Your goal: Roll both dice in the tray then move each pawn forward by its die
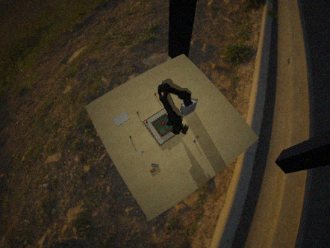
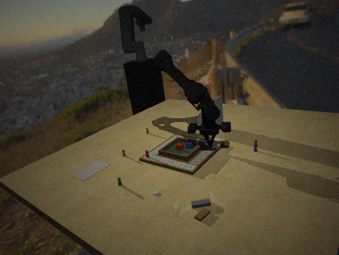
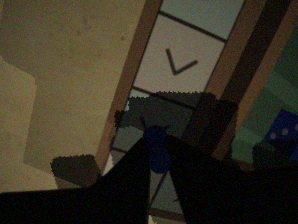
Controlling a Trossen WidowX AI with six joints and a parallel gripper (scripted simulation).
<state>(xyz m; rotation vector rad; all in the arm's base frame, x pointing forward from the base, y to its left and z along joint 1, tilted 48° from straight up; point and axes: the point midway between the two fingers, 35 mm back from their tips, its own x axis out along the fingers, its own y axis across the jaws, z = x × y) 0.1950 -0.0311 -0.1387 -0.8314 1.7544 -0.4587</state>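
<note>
Right now my gripper tip is 90 mm to the left of the blue die and 20 mm short of it. Also, from my gripper tip: blue pawn: 10 mm above; tray: 120 mm to the right, 60 mm ahead, 20 mm below; red die: 130 mm to the right, 60 mm ahead.
</note>
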